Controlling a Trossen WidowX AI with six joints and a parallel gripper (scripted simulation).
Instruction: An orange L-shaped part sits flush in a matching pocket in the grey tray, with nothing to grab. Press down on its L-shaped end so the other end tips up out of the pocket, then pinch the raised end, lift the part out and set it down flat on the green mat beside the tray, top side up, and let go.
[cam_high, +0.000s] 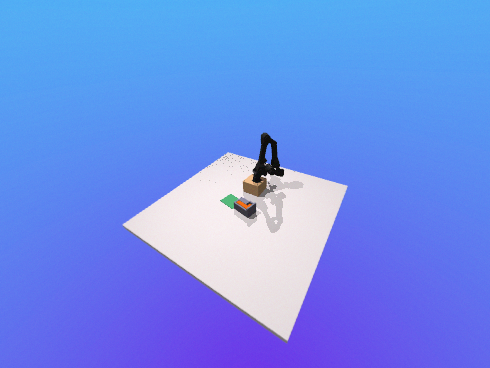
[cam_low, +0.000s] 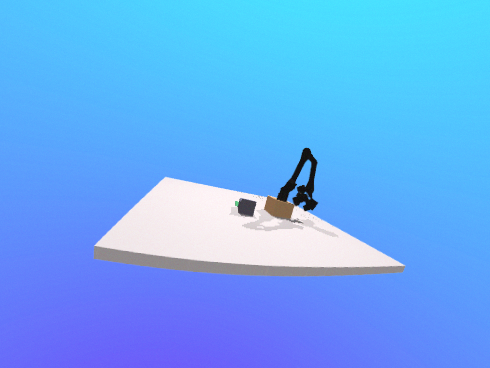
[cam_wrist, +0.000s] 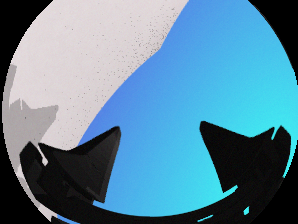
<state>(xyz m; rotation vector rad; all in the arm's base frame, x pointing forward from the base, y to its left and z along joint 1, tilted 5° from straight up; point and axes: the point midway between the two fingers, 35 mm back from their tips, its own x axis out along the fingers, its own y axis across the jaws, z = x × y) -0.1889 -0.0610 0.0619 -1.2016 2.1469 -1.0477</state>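
The orange L-shaped part is 450 mm ahead of my gripper tip, 190 mm to the left of it and 100 mm below it. The rest, counted from my gripper tip: green mat 450 mm ahead, 30 mm to the left, 160 mm below.
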